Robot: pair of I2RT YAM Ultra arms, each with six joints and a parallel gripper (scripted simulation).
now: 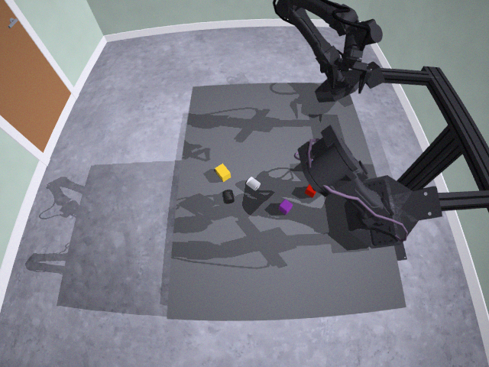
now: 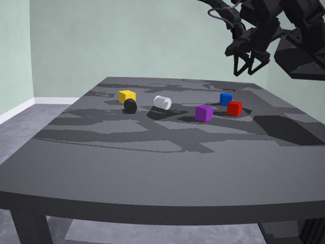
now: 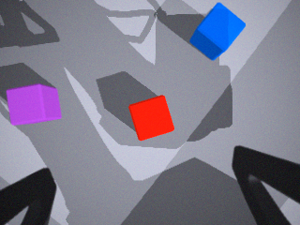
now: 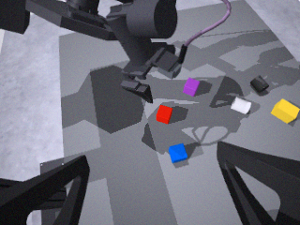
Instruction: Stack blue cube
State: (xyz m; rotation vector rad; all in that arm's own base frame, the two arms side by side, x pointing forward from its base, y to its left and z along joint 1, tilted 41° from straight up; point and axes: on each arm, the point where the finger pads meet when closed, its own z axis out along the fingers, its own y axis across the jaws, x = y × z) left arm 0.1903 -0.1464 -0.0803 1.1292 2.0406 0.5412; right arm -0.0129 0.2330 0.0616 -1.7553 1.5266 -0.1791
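Now: left hand 1 cm short of the blue cube, 15 cm to the left of it and 13 cm above it. Round my left hand: purple cube: 13 cm ahead, 5 cm to the left, 13 cm below; white cylinder: 25 cm ahead, 7 cm to the right, 13 cm below; red cube: 1 cm ahead, 2 cm to the right, 13 cm below.
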